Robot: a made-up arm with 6 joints.
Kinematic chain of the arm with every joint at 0, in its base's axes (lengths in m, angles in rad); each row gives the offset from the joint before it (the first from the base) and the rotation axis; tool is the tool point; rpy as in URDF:
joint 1: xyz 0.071 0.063 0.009 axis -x
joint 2: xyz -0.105 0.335 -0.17 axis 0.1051 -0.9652 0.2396
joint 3: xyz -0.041 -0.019 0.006 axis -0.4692 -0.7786 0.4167
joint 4: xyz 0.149 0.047 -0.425 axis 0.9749 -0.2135 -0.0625
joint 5: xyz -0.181 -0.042 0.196 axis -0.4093 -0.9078 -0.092
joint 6: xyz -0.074 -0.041 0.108 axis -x
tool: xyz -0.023 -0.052 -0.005 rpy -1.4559 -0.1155 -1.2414
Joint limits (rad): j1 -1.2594..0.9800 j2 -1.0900..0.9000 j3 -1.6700..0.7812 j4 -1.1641..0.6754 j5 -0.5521..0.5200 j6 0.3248..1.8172
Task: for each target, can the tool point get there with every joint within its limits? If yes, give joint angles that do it. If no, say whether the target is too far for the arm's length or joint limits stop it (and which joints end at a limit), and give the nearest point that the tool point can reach.
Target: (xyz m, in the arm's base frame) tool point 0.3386 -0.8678 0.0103
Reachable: no: joint limits stop it (at a limit: joint 1, joint 4, joint 5, joint 6) | nearest point 0.1137 -0.2763 -0.2447 | short by 0.682 m
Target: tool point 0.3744 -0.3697 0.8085
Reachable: no: joint limits stop it (at a limit: joint 1, joint 2, joint 3, joint 4, joint 5) | nearest point -0.0210 0.0324 0.5916 | short by 0.604 m
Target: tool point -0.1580 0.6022 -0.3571
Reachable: yes | joints 0.2363 0.0207 -0.2080 -0.9302 0.2145 1.5731
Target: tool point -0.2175 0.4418 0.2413
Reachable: yes | joints -1.0083 -0.0396 -0.1686 -0.3332 0.2701 1.2169
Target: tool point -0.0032 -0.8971 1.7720
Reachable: no: too far | nearest point -0.0453 0.0358 0.6204 | short by 1.483 m
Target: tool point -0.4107 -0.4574 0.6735
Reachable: no: joint limits stop it (at a limit: joint 1, joint 2, joint 4) | nearest point -0.2380 0.0284 0.5319 | short by 0.535 m
